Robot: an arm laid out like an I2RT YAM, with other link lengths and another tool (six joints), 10 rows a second.
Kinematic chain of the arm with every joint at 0, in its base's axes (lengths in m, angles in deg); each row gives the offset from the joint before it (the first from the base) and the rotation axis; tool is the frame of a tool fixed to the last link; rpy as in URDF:
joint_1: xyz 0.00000 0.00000 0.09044 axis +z
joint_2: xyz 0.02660 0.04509 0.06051 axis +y
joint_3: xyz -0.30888 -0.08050 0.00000 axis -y
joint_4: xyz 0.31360 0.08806 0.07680 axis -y
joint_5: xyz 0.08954 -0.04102 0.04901 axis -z
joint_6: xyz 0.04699 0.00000 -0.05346 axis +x
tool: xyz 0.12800 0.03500 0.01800 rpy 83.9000 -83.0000 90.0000
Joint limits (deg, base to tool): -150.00..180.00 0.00..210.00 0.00..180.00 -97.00..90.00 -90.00..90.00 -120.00..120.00
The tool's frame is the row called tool.
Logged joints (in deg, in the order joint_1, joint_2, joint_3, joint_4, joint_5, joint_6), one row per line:
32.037 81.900 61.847 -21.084 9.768 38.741
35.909 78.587 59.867 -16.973 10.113 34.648
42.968 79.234 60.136 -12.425 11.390 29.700
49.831 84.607 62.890 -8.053 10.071 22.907
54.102 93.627 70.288 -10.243 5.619 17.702
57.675 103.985 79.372 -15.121 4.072 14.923
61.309 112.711 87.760 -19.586 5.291 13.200
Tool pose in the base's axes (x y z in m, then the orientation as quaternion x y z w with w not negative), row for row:
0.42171 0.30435 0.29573 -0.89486 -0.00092 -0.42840 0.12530
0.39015 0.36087 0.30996 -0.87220 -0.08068 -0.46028 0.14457
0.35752 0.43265 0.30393 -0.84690 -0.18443 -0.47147 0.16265
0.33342 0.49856 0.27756 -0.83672 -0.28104 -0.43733 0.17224
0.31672 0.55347 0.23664 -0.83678 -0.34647 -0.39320 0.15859
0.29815 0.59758 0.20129 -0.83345 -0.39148 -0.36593 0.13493
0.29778 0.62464 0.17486 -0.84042 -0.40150 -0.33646 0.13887
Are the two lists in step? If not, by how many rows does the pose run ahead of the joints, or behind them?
The pose runs 1 row ahead of the joints: the pose in row i belongs to the joints in row i + 1.
